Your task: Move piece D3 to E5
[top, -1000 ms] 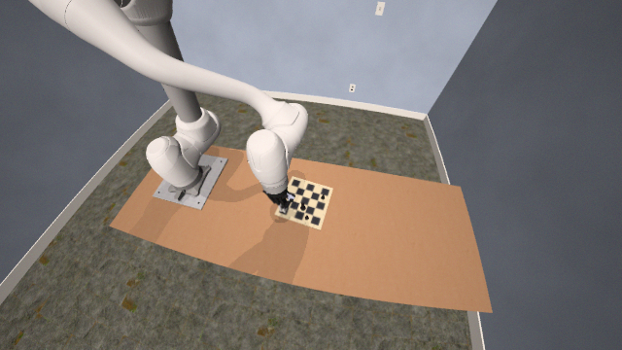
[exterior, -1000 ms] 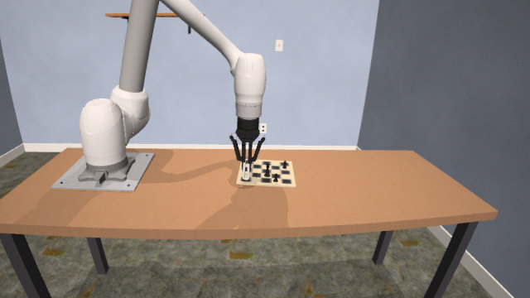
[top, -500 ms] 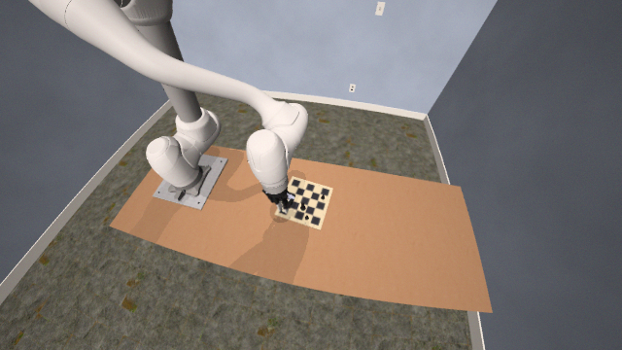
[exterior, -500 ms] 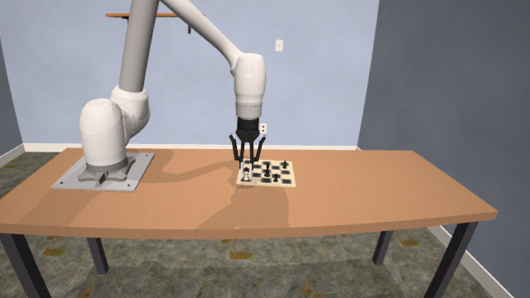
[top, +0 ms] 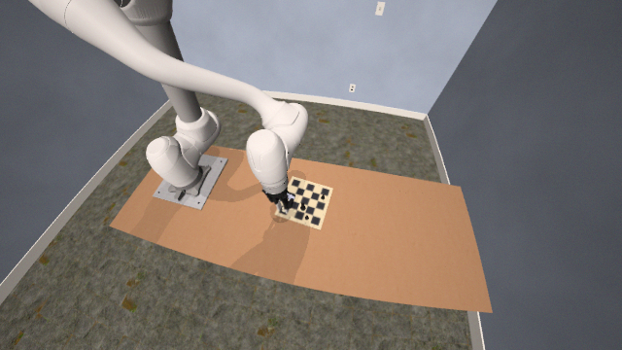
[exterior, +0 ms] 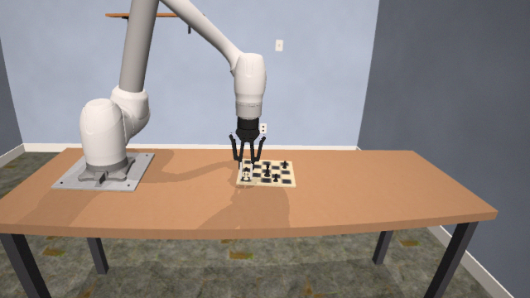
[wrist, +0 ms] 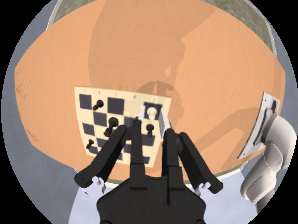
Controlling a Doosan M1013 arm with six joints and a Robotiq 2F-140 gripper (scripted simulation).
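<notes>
The pale chess piece lies 3 cm below my hand. Also, from my hand: chessboard 9 cm ahead, 6 cm to the left, 4 cm below.
</notes>
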